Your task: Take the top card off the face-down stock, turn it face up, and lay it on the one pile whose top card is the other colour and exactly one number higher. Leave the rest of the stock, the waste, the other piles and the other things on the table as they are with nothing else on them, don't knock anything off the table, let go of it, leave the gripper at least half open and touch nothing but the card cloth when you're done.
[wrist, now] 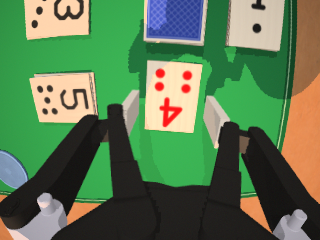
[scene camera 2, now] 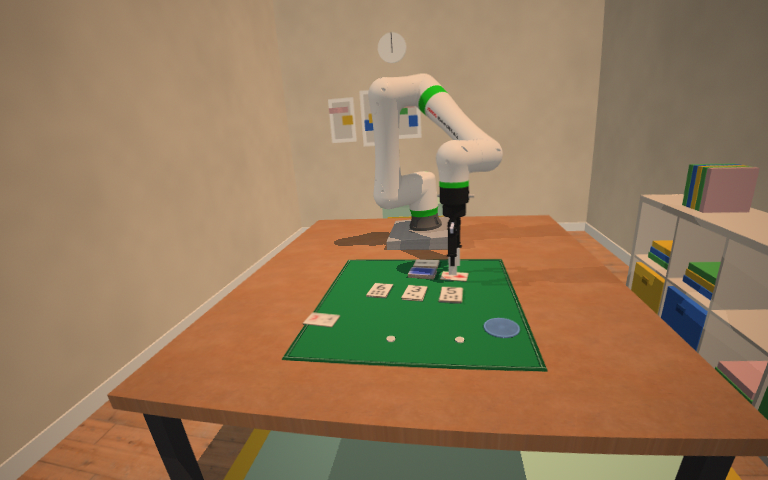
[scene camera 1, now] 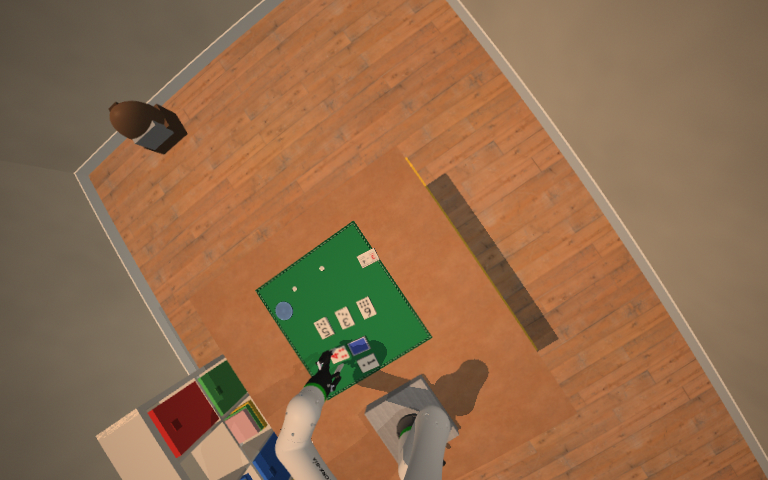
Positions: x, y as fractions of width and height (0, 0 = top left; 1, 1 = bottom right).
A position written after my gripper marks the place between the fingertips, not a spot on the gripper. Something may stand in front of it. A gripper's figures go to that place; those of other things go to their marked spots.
Labels:
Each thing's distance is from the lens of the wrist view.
my gripper (wrist: 0.54, 0.44): 21 cm
green card cloth (wrist: 0.78, 0.35): 25 cm

